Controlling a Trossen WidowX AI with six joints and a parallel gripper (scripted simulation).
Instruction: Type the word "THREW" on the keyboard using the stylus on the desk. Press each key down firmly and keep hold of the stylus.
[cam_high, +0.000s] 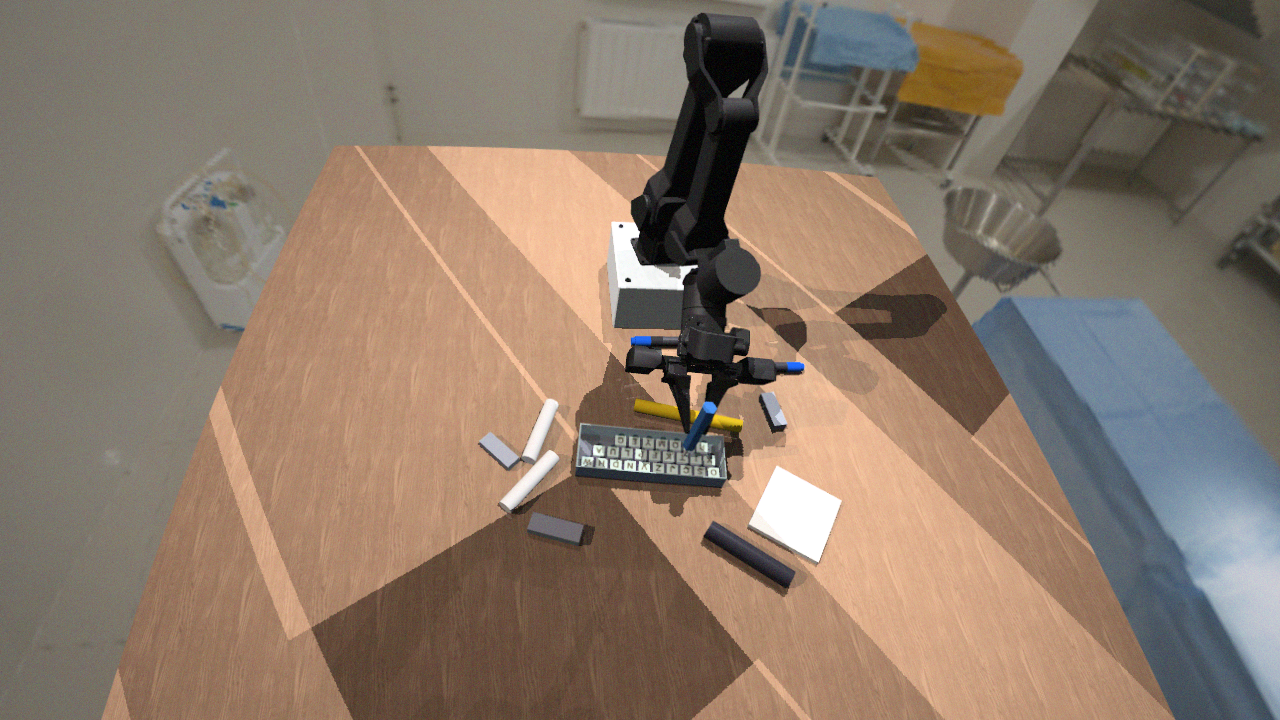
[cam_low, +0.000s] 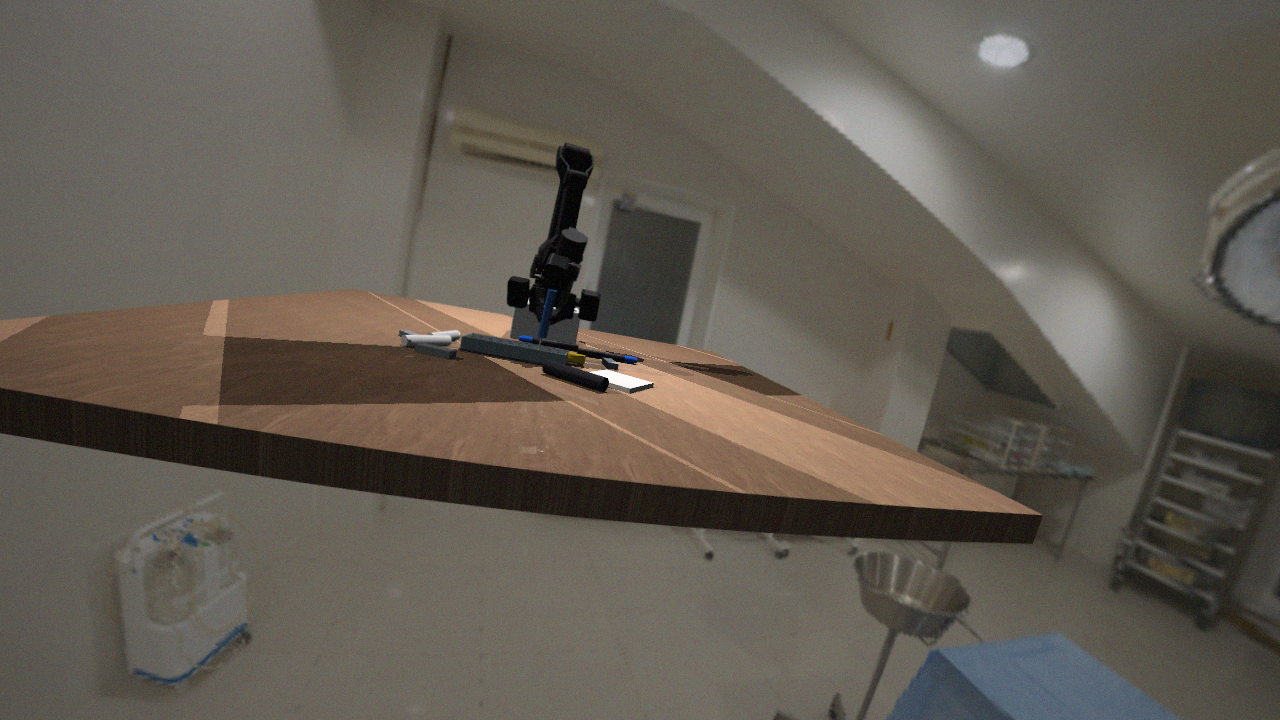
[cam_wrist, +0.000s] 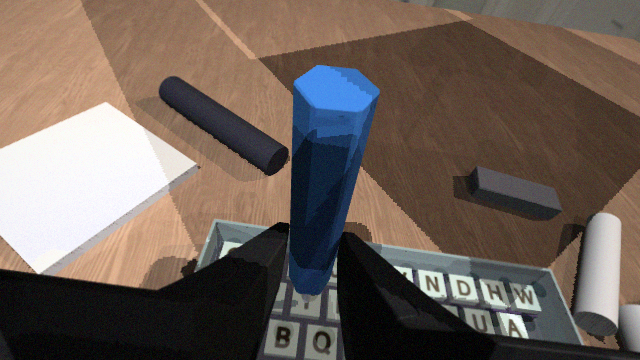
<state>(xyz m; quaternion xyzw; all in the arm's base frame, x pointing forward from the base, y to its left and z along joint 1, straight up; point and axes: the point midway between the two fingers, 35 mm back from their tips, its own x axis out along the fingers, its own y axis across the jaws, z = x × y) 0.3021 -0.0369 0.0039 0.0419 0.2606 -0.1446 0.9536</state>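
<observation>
Now: gripper tip 2 cm above the blue stylus. From my gripper tip the other things lie so: dark cylinder (15 cm ahead, 4 cm to the left, 7 cm below); yellow pen (7 cm behind, 3 cm to the left, 7 cm below); white pad (11 cm ahead, 13 cm to the left, 7 cm below).
</observation>
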